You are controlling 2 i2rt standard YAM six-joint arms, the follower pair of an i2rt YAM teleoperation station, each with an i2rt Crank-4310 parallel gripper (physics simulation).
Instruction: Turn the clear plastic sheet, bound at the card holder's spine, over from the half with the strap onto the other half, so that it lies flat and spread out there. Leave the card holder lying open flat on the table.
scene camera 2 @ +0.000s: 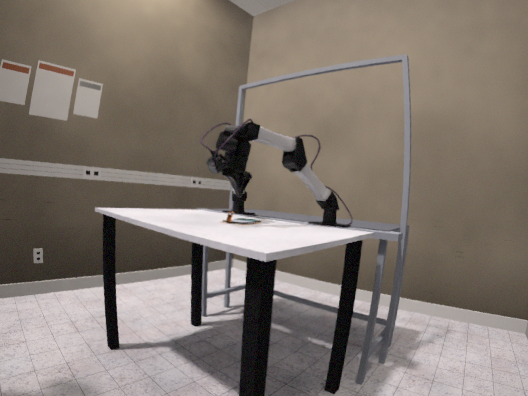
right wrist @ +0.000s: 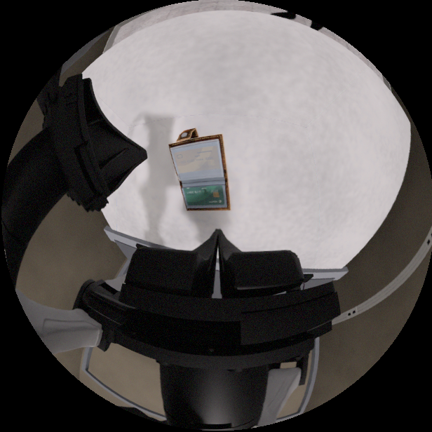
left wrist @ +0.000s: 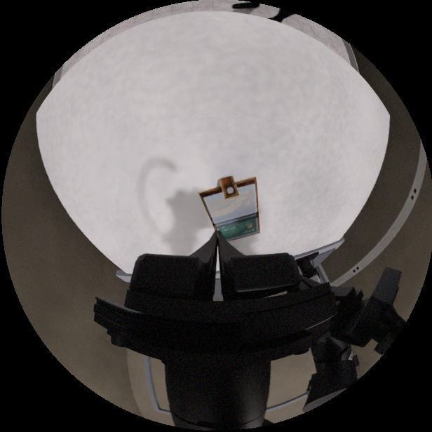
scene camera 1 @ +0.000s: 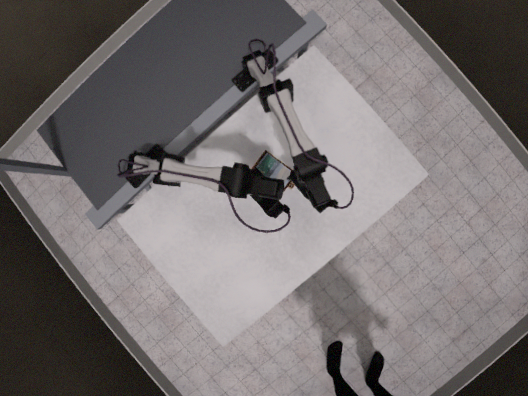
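Observation:
The brown-edged card holder point(scene camera 1: 272, 167) point(scene camera 2: 246, 221) point(left wrist: 258, 205) point(right wrist: 226, 172) lies open on the table. Its strap point(left wrist: 228, 187) point(right wrist: 188, 134) stands at the top edge of one half, which shows a pale card; the other half holds a green card point(left wrist: 237, 228) point(right wrist: 204, 195). The clear sheet is hard to make out; a pale glossy layer shows over the strap half. My left gripper point(left wrist: 217, 231) point(right wrist: 145, 153) is shut and empty, raised beside the holder, to its left in the right wrist view. My right gripper point(right wrist: 218, 230) is shut and empty, above the table near the green-card half.
The white table point(scene camera 1: 210, 280) point(scene camera 2: 165, 225) bears the holder. The grey base frame point(scene camera 1: 210, 117) runs along the arms' mounting side. Both arms reach in close to each other over the holder. Part of a person's dark legs point(scene camera 1: 336, 360) shows beyond the table.

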